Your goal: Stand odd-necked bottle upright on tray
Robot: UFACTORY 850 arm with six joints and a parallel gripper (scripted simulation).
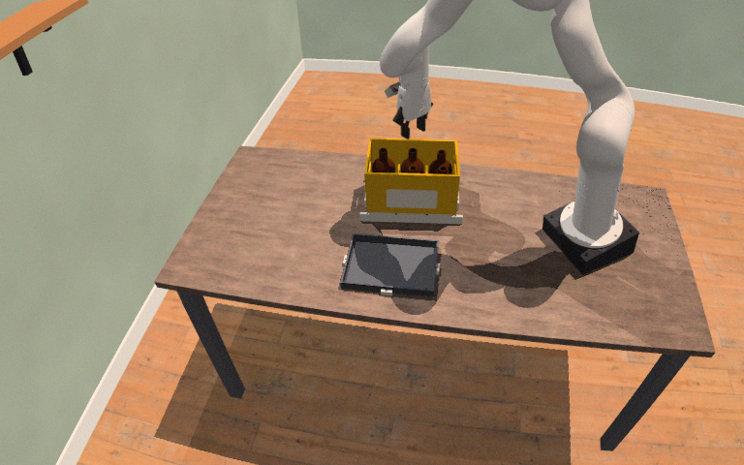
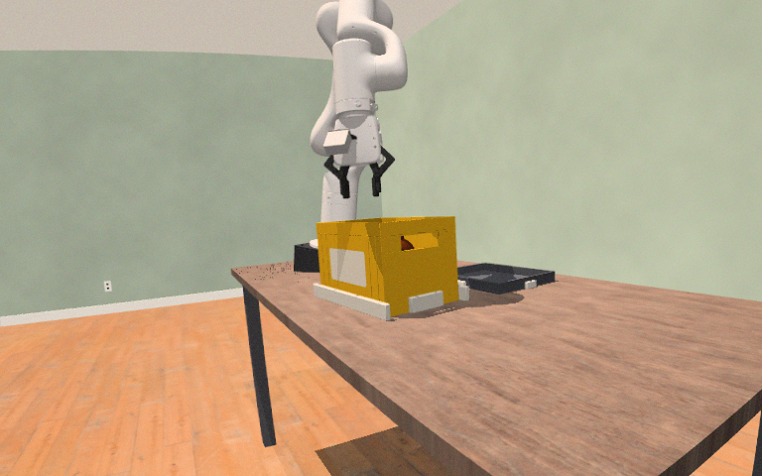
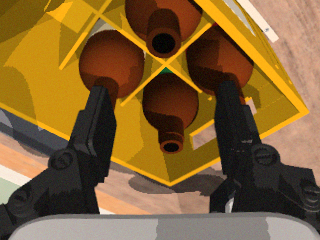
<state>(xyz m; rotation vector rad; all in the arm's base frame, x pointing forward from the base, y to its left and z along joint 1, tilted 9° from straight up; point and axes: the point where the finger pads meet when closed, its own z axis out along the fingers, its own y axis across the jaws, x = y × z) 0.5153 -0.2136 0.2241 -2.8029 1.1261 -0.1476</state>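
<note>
The yellow crate lies 160 mm below my hand and 50 mm to the left of it. Also, from my hand: dark tray 330 mm to the left, 230 mm below, 40 mm ahead.
</note>
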